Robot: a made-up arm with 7 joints.
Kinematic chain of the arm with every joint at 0, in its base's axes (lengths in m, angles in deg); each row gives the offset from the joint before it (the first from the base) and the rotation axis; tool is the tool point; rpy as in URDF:
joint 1: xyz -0.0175 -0.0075 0.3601 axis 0 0.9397 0.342
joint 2: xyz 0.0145 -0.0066 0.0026 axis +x
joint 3: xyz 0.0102 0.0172 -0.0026 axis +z
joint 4: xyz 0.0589 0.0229 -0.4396 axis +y
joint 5: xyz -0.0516 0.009 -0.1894 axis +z
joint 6: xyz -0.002 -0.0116 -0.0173 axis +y
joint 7: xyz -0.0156 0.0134 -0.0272 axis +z
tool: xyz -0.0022 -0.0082 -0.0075 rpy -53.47 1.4 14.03
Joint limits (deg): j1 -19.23..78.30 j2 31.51..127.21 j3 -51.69..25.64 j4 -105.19..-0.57 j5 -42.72..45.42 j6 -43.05..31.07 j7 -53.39..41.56
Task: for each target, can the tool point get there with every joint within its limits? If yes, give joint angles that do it. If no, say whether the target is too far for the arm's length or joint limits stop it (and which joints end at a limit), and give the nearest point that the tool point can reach.
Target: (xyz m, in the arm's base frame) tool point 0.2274 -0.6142 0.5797
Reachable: no: joint limits stop it (at a limit: joint 2, joint 3, joint 4, joint 6, joint 7) | nearest point 0.1914 0.1901 0.8078 | short by 0.837 m
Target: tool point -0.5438 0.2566 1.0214
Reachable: no: too far | nearest point -0.1160 0.4831 0.8023 | short by 0.531 m
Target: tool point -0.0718 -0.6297 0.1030
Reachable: no: joint limits stop it (at a limit: joint 1, joint 2, joint 3, joint 4, joint 6, joint 7) | nearest point -0.4097 -0.0161 0.0223 | short by 0.705 m
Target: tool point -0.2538 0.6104 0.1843
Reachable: yes | joints 62.37 68.40 2.90 -51.71 -8.15 0.60 -29.91
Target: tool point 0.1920 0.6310 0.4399
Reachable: yes | joints 12.07 101.11 -12.85 -54.99 -5.86 14.10 25.28
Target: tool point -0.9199 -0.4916 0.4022
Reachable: no: too far | nearest point -0.6321 0.0900 0.1140 | short by 0.710 m
